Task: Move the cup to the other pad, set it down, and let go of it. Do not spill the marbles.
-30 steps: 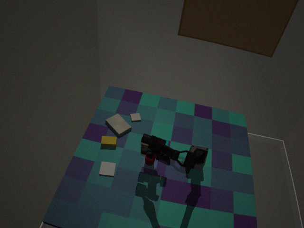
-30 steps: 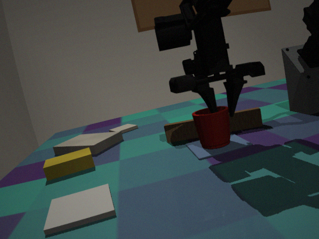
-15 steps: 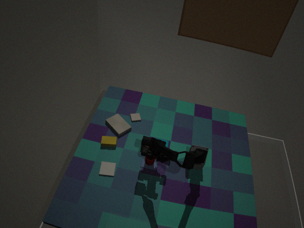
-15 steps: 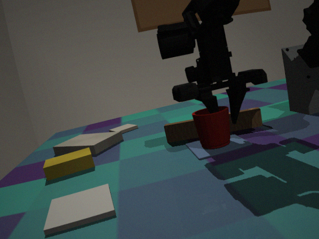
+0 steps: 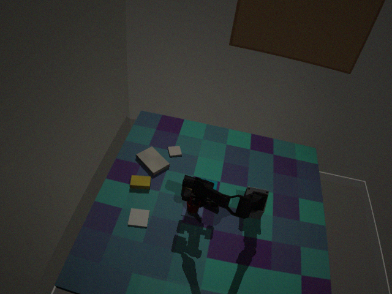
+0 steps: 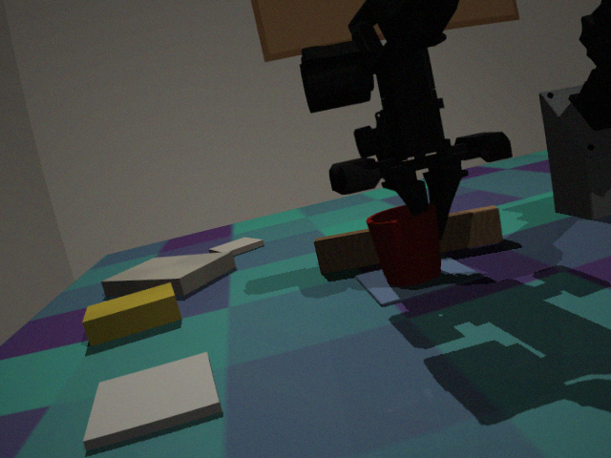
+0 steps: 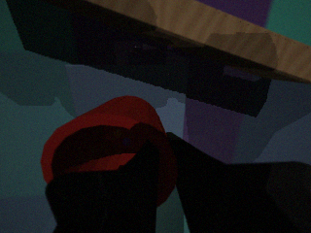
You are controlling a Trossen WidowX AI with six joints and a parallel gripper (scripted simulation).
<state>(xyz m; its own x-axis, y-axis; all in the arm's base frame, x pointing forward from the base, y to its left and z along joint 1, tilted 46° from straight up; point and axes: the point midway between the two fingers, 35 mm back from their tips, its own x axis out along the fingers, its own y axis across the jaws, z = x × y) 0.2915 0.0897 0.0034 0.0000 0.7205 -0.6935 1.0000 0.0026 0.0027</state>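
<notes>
Now: the pale blue pad 30 mm ahead of my gripper tip and 40 mm below it. From my gripper tip the other things lie so: wooden bar 80 mm to the right, 20 mm below; then yellow block 350 mm ahead, 90 mm to the right, 20 mm below; then cup 30 mm ahead.
</notes>
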